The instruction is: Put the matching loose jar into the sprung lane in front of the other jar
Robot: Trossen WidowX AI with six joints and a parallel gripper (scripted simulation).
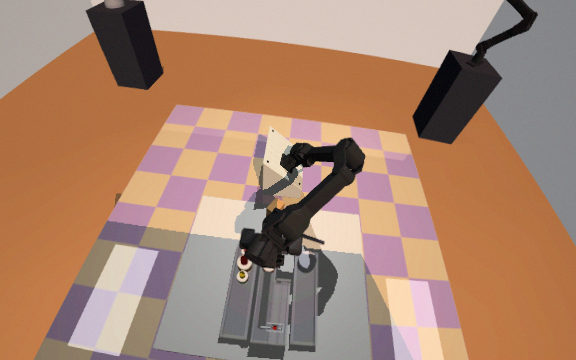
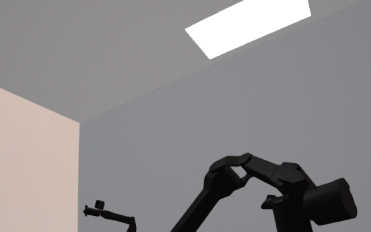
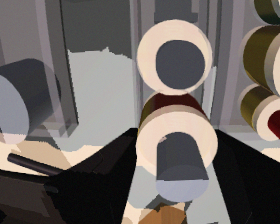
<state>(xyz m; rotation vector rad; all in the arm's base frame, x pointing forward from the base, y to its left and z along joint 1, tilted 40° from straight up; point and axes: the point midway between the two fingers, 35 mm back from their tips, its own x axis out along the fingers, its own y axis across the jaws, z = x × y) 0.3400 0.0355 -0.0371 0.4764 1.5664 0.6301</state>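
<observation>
The grey jar lies 130 mm to the left of my gripper tip and 30 mm below it. Also, from my gripper tip: grey three-lane rack: 150 mm ahead, 40 mm to the left, 40 mm below; dark stick: 120 mm to the left, 100 mm behind, 50 mm below.
</observation>
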